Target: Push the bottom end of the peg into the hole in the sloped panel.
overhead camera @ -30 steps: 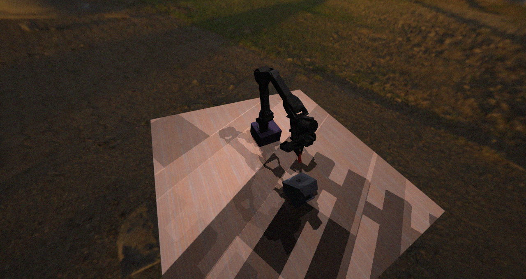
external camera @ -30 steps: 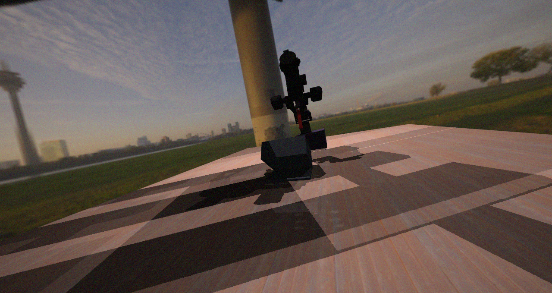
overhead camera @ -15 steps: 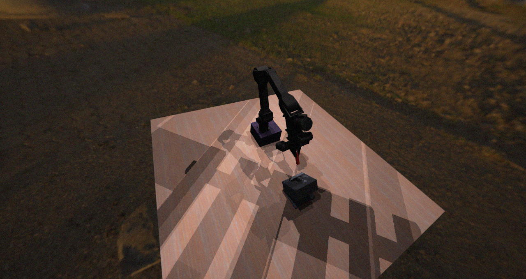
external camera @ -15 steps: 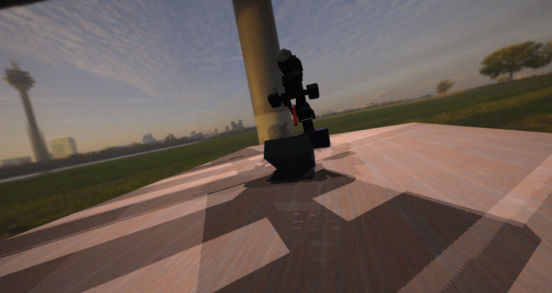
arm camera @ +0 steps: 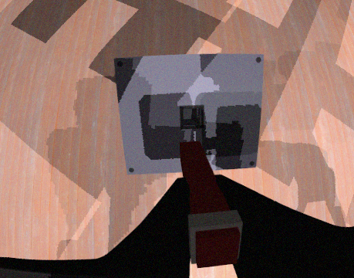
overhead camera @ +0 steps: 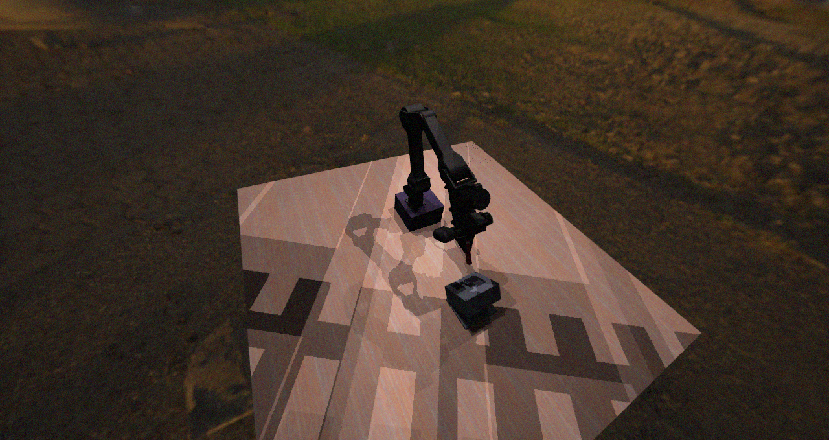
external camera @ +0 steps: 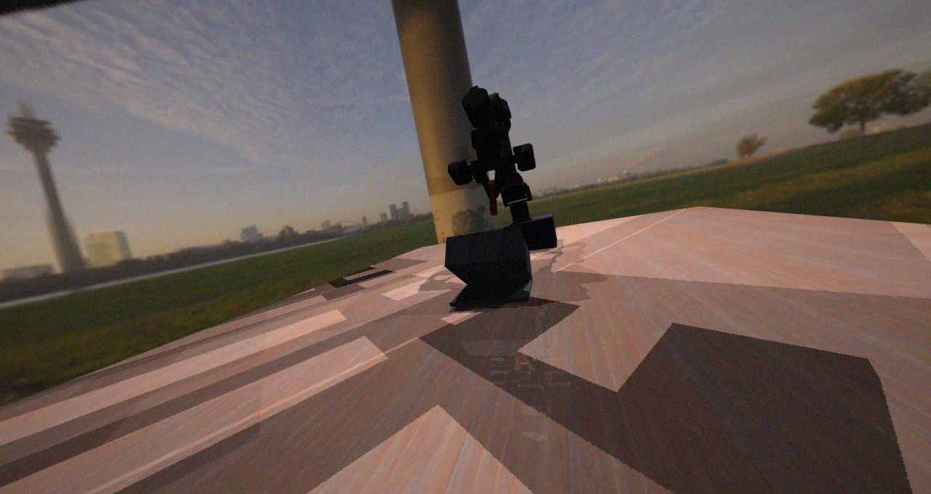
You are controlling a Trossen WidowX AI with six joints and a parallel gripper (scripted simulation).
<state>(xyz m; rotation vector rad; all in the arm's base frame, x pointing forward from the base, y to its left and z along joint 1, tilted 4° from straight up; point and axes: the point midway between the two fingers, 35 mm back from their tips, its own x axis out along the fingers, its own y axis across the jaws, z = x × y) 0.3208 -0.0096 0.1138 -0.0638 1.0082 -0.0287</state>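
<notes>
Right now the sloped grey panel block is 11 cm below my gripper tip, 8 cm ahead of it and 1 cm to the right of it. The rest, counted from my gripper tip: peg: 1 cm behind, 1 cm above.
</notes>
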